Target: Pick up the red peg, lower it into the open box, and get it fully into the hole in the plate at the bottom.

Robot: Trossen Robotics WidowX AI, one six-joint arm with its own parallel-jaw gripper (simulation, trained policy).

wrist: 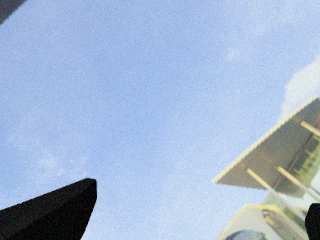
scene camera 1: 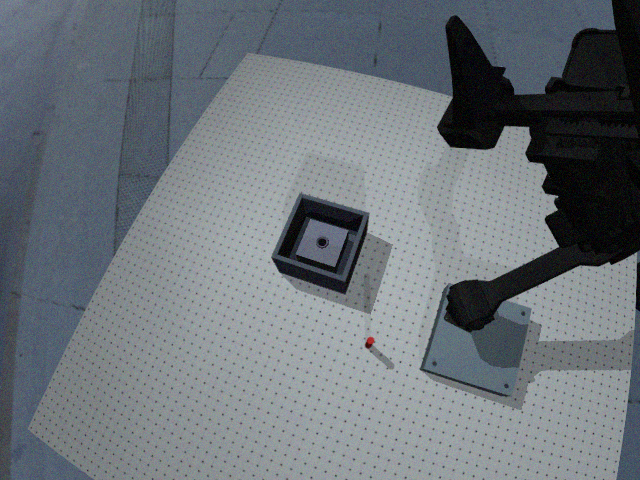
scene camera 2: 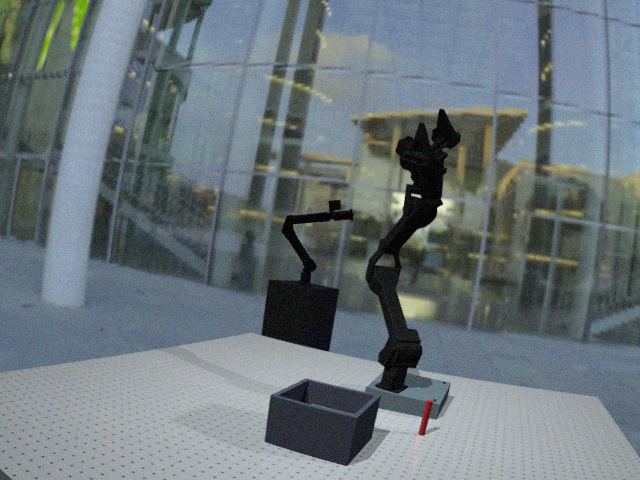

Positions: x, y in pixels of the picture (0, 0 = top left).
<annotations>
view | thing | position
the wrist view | gripper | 204, 204
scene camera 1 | dark box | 306, 207
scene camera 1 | grey plate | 322, 246
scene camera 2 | gripper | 432, 115
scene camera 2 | dark box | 293, 423
</annotations>
